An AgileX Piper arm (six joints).
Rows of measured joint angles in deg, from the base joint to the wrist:
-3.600 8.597 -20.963 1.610 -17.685 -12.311
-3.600 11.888 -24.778 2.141 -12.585 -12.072
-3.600 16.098 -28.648 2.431 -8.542 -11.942
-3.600 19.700 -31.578 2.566 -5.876 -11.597
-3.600 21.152 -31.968 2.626 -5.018 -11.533
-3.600 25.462 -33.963 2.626 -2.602 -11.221
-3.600 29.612 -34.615 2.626 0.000 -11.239
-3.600 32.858 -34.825 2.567 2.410 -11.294
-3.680 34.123 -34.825 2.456 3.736 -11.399
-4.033 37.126 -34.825 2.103 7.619 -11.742
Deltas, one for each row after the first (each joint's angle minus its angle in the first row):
0.000 3.291 -3.815 0.531 5.100 0.239
0.000 7.501 -7.685 0.821 9.143 0.369
0.000 11.103 -10.615 0.956 11.809 0.714
0.000 12.555 -11.005 1.016 12.667 0.778
0.000 16.865 -13.000 1.016 15.083 1.090
0.000 21.015 -13.652 1.016 17.685 1.072
0.000 24.261 -13.862 0.957 20.095 1.017
-0.080 25.526 -13.862 0.846 21.421 0.912
-0.433 28.529 -13.862 0.493 25.304 0.569

